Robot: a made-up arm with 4 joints.
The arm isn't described. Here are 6 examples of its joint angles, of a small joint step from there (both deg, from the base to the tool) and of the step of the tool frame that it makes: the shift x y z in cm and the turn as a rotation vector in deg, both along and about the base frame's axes.
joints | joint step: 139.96 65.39 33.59 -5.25 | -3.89 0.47 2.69 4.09
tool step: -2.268 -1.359 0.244 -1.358 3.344 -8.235
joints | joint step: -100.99 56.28 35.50 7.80 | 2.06 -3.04 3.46 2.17
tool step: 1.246 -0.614 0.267 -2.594 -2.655 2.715
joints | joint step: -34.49 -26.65 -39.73 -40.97 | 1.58 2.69 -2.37 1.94
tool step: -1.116 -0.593 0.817 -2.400 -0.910 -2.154
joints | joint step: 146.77 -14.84 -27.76 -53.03 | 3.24 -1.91 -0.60 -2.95
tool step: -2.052 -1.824 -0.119 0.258 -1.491 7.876
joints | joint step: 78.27 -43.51 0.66 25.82 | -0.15 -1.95 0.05 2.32
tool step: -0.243 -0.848 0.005 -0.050 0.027 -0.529
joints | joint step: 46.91 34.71 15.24 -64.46 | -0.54 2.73 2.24 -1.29
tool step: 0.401 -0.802 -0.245 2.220 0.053 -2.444
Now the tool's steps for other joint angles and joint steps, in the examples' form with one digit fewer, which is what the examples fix.
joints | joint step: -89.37 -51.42 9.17 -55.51 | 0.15 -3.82 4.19 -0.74
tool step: 1.80 1.82 -0.78 3.25 -2.53 3.92
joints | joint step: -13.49 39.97 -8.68 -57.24 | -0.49 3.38 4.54 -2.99
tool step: -0.30 -0.71 -1.08 2.80 -3.48 -1.74
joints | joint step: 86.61 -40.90 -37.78 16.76 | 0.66 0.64 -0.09 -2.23
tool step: 0.03 0.82 0.39 -0.96 -0.96 1.81
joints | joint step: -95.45 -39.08 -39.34 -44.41 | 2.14 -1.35 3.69 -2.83
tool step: 1.75 -0.09 -1.27 3.42 -1.89 5.07
